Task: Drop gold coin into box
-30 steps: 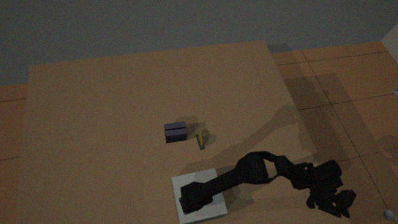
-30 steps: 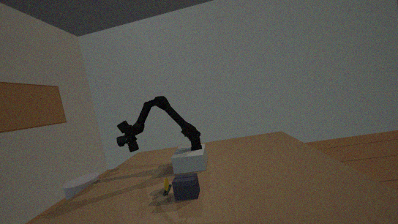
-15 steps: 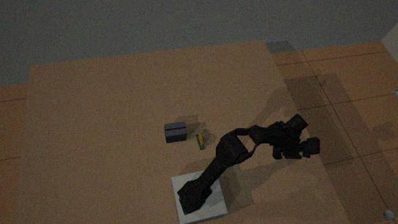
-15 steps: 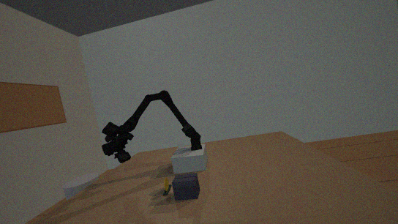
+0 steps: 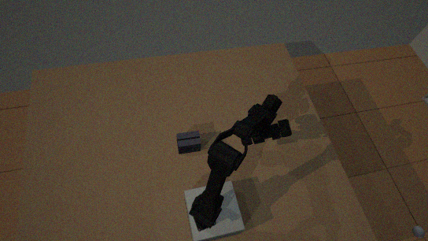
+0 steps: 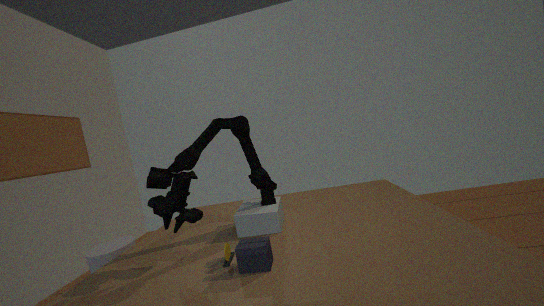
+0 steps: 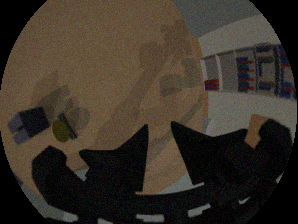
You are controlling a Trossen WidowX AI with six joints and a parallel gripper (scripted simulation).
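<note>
The gold coin is 20 cm to the left of my gripper tip, 8 cm below it and 6 cm ahead of it.
</note>
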